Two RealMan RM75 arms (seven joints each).
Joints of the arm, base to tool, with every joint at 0 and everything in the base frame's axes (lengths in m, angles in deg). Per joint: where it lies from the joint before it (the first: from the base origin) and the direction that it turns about. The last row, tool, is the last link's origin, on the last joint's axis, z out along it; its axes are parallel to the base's.
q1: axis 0 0 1 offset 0 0 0.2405
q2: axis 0 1 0 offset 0 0 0
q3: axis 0 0 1 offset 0 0 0.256
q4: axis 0 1 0 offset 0 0 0
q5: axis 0 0 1 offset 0 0 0.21
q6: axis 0 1 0 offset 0 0 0
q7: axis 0 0 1 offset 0 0 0.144
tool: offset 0 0 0
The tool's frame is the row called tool.
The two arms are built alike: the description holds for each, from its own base.
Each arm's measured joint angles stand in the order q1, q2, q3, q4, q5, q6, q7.
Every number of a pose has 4 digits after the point. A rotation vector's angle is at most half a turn.
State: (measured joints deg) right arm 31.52 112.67 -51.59 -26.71 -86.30 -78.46 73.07; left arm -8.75 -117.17 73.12 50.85 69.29 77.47 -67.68
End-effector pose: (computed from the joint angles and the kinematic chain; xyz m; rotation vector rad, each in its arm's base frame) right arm 0.2602 0.3684 0.0256 -2.4490 0.6113 0.9018; left arm -0.2594 0.2901 0.0162 -2.4100 -0.4101 -0.9682
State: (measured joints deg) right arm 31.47 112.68 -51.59 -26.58 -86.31 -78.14 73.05; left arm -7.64 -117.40 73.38 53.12 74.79 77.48 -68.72
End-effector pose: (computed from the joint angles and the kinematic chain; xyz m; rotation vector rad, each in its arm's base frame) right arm 0.2614 0.3684 0.0252 -2.4450 0.6172 0.8969; left arm -0.2629 0.2824 0.0089 -2.4858 -0.3948 -0.8781
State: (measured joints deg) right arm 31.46 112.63 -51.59 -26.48 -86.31 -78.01 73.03; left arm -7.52 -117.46 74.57 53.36 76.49 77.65 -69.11
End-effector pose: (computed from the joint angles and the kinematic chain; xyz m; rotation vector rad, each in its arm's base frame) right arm 0.2621 0.3685 0.0253 -2.4433 0.6196 0.8942; left arm -0.2624 0.2783 0.0016 -2.5317 -0.3938 -0.8533
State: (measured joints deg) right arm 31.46 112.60 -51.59 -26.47 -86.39 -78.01 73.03; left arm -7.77 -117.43 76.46 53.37 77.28 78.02 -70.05
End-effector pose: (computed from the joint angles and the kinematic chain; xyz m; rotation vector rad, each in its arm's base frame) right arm 0.2623 0.3684 0.0253 -2.4444 0.6195 0.8922; left arm -0.2586 0.2748 -0.0066 -2.5831 -0.4003 -0.8511
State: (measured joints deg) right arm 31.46 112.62 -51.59 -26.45 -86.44 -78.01 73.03; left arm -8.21 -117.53 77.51 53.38 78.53 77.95 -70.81
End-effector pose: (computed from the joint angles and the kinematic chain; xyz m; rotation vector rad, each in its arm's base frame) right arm 0.2624 0.3683 0.0250 -2.4452 0.6202 0.8917; left arm -0.2563 0.2737 -0.0130 -2.6212 -0.4034 -0.8353
